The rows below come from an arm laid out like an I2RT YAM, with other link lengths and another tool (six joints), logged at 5 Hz.
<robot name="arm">
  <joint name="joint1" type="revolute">
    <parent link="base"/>
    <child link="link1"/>
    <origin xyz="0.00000 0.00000 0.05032" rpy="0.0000 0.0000 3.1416"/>
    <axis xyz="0 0 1"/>
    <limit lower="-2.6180" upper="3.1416"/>
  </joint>
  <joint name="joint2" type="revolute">
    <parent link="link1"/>
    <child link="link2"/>
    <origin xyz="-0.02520 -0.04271 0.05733" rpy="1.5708 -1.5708 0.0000"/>
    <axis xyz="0 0 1"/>
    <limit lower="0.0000" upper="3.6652"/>
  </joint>
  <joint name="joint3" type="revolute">
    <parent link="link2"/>
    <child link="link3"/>
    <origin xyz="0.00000 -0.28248 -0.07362" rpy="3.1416 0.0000 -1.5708"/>
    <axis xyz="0 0 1"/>
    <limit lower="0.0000" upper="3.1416"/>
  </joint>
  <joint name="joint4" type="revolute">
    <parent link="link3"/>
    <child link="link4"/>
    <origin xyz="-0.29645 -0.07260 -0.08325" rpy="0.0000 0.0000 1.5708"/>
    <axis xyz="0 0 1"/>
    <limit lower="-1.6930" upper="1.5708"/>
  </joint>
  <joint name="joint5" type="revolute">
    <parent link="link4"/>
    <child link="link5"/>
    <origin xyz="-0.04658 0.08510 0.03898" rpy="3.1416 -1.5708 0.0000"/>
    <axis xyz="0 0 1"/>
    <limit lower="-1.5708" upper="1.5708"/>
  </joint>
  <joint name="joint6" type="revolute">
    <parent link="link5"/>
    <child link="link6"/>
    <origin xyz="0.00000 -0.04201 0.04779" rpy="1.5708 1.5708 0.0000"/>
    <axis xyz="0 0 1"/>
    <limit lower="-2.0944" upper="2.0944"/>
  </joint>
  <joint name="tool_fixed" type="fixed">
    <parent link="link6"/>
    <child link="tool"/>
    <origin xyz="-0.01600 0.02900 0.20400" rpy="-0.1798 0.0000 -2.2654"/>
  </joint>
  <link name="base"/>
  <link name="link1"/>
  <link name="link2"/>
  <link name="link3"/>
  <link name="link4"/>
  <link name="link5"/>
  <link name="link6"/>
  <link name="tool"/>
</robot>
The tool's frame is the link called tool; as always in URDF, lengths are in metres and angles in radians.
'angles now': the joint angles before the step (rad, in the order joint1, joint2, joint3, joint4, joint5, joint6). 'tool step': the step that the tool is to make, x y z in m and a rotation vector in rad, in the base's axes. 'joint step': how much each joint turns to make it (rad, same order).
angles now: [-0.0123 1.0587 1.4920 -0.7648 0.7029 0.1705]
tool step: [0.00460 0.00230 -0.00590 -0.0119 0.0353 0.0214]
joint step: [-0.0001 0.0090 -0.0006 -0.0098 -0.0161 -0.0245]
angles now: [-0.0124 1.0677 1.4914 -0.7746 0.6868 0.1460]
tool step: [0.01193 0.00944 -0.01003 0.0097 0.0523 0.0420]
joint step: [0.0102 0.0386 0.0330 -0.0444 -0.0330 -0.0039]
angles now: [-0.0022 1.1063 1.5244 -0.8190 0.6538 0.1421]
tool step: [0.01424 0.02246 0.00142 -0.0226 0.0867 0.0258]
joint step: [0.0869 0.1093 0.1343 -0.1203 0.0632 0.0121]
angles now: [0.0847 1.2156 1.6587 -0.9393 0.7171 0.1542]
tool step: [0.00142 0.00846 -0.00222 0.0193 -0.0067 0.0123]
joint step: [0.0200 0.0009 0.0032 -0.0112 -0.0022 0.0265]
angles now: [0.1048 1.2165 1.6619 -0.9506 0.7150 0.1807]
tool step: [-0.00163 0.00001 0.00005 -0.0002 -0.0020 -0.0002]
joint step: [0.0011 -0.0063 -0.0055 0.0009 0.0013 0.0003]
